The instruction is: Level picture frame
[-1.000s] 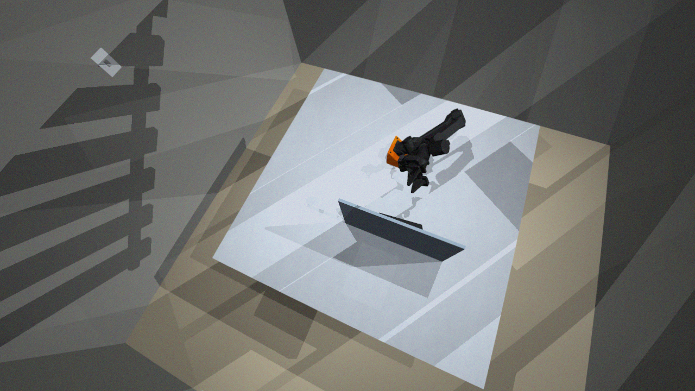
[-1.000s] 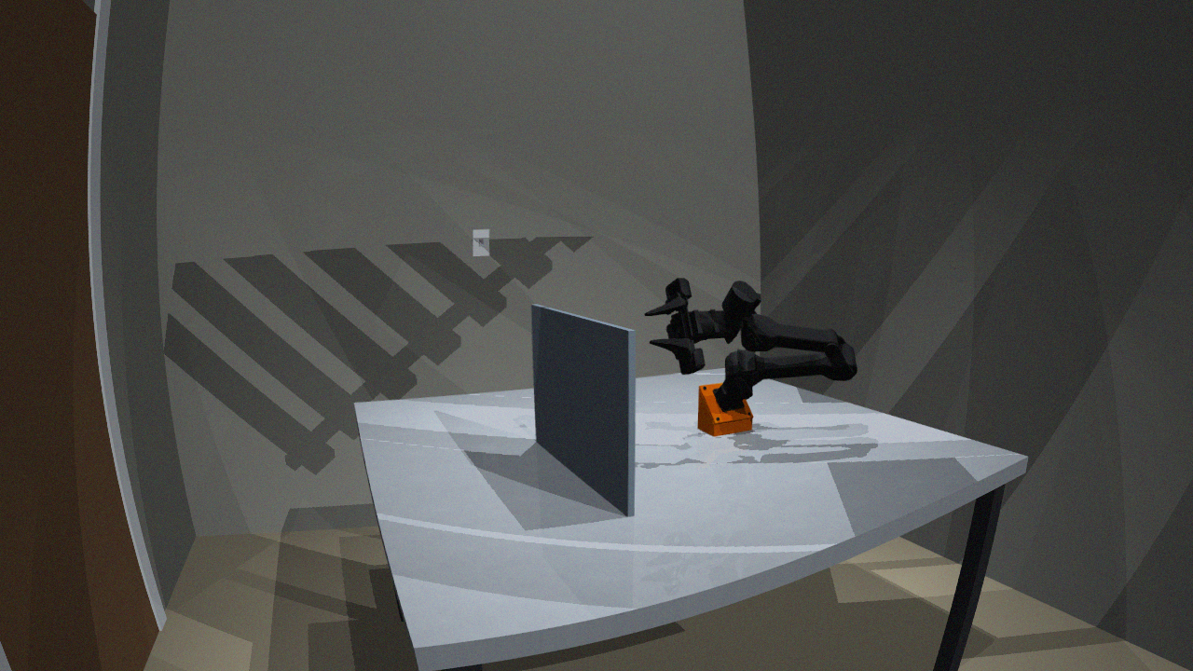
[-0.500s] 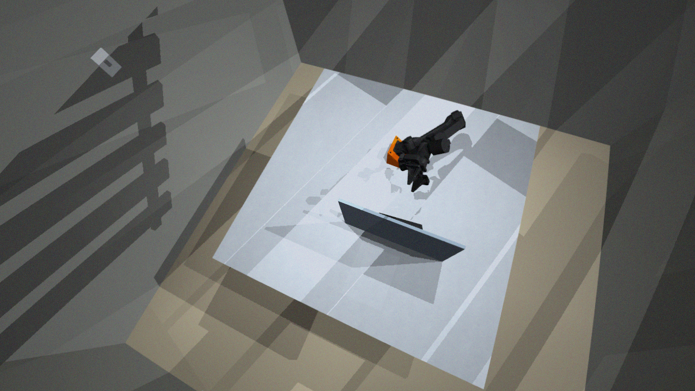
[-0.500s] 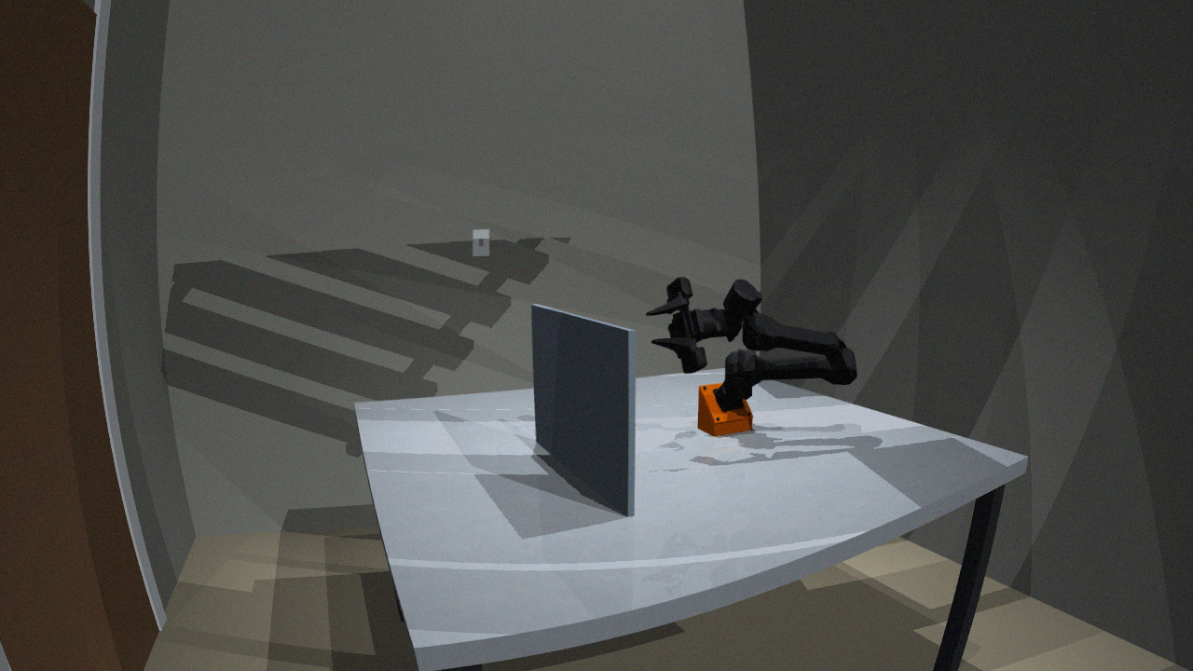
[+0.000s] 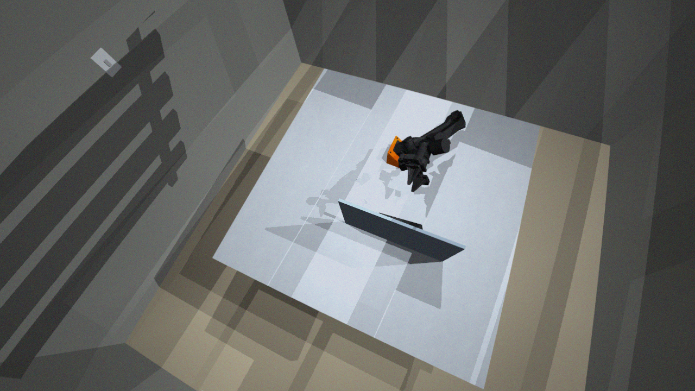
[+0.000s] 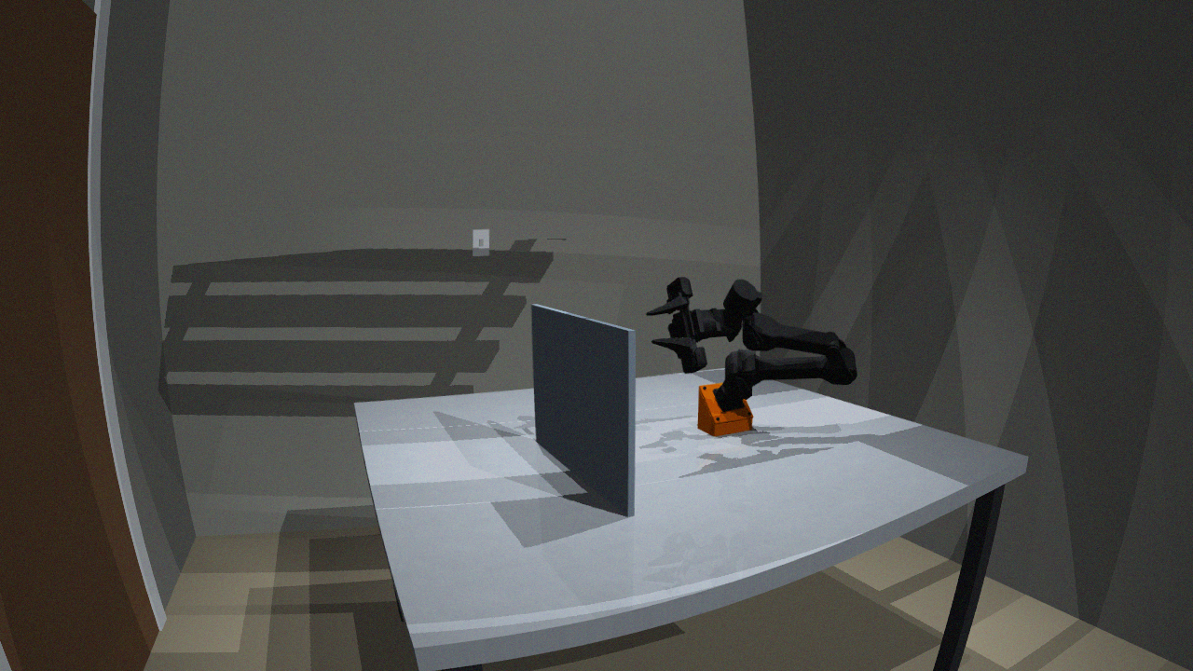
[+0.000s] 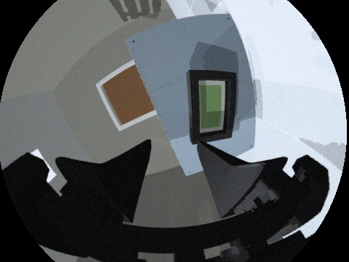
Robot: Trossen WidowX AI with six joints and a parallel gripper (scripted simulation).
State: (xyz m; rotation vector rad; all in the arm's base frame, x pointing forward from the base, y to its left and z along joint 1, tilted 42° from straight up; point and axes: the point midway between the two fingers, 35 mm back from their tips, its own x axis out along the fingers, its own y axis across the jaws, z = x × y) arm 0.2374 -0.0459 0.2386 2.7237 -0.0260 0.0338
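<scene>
My gripper tip is now 14 cm short of the picture frame, 2 cm to the right of it and 11 cm above it. From my gripper tip the other things lie so: grey wall panel 15 cm ahead, 1 cm to the left, 12 cm below.
</scene>
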